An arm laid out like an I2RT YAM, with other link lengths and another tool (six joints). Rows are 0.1 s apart.
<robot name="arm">
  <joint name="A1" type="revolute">
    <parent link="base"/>
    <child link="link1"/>
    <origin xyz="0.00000 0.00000 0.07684" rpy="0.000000 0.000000 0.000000"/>
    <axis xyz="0 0 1"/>
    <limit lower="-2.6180" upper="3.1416"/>
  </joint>
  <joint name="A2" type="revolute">
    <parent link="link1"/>
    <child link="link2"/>
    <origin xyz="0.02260 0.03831 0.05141" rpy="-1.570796 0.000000 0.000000"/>
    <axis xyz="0 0 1"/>
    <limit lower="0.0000" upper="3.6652"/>
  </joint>
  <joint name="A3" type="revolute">
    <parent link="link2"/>
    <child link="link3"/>
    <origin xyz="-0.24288 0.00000 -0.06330" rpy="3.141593 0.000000 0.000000"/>
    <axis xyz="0 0 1"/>
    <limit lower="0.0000" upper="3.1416"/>
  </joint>
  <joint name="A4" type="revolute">
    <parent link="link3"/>
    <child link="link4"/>
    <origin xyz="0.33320 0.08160 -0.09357" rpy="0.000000 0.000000 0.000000"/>
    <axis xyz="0 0 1"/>
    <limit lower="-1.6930" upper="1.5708"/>
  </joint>
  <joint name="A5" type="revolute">
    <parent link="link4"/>
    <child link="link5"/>
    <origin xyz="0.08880 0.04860 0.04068" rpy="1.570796 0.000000 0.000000"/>
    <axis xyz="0 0 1"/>
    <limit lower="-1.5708" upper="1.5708"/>
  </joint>
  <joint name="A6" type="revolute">
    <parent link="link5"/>
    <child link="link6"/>
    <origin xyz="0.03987 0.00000 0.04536" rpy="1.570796 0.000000 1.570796"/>
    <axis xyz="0 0 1"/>
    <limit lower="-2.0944" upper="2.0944"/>
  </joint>
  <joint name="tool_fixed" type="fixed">
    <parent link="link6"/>
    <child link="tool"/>
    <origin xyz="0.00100 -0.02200 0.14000" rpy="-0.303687 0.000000 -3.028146"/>
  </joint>
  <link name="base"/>
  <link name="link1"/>
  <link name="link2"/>
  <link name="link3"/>
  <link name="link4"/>
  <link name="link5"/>
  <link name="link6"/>
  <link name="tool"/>
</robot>
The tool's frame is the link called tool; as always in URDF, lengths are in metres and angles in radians.
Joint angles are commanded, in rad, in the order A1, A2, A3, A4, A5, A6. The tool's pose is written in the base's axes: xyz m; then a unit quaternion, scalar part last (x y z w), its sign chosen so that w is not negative. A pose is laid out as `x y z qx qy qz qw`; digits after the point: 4 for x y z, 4 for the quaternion.
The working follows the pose.
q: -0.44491 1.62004 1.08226 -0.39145 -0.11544 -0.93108
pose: 0.5113 -0.1712 0.0678 0.4674 0.7681 0.2211 0.3777
Where each joint sits with the arm in this pose, in the base's axes (m; each line is computed from the numbers above, not from the rounded line before):
A1: 0.0000 0.0000 0.0768
A2: 0.0369 0.0249 0.1283
A3: 0.0204 -0.0374 0.3708
A4: 0.3567 -0.0941 0.2702
A5: 0.4224 -0.1705 0.2282
A6: 0.4129 -0.1609 0.1693
the tool: 0.5113 -0.1712 0.0678

